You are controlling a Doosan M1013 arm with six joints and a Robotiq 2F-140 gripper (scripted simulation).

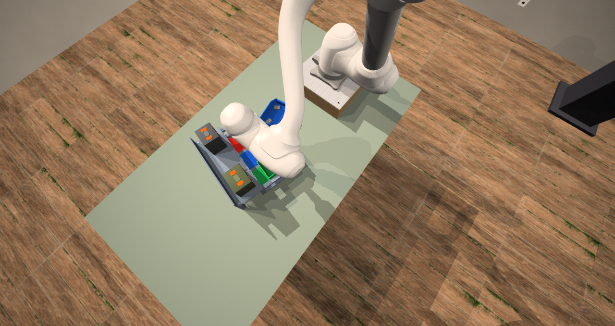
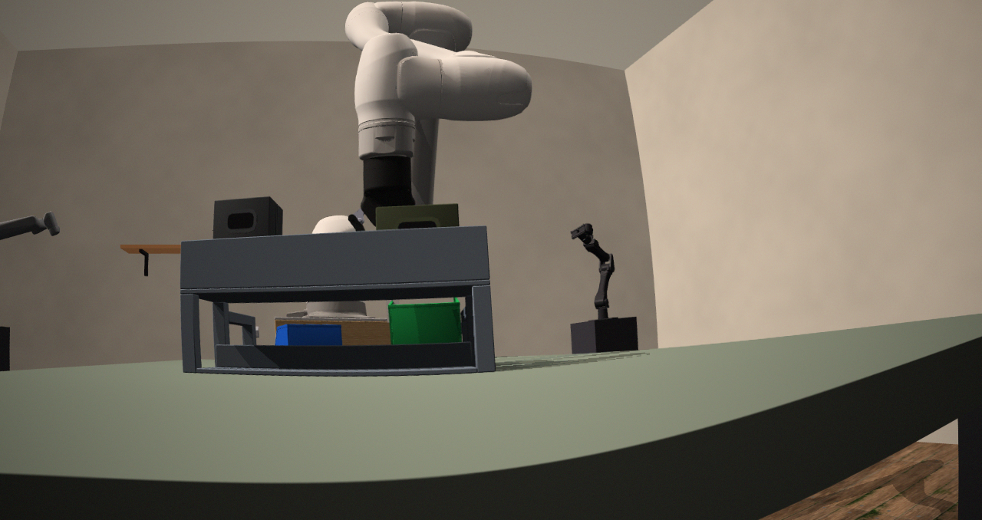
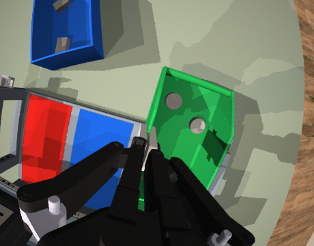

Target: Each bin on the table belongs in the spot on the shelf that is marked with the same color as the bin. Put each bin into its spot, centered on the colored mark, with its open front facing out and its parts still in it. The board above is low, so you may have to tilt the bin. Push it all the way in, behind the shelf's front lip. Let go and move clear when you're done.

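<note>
Now: the green bin 5 cm to the left of my hand and 4 cm below it. Round my hand: black box: 22 cm to the right, 13 cm ahead, 6 cm above; then olive box: 19 cm ahead, 4 cm above; then blue bin: 19 cm behind, 14 cm to the right, 7 cm below.
</note>
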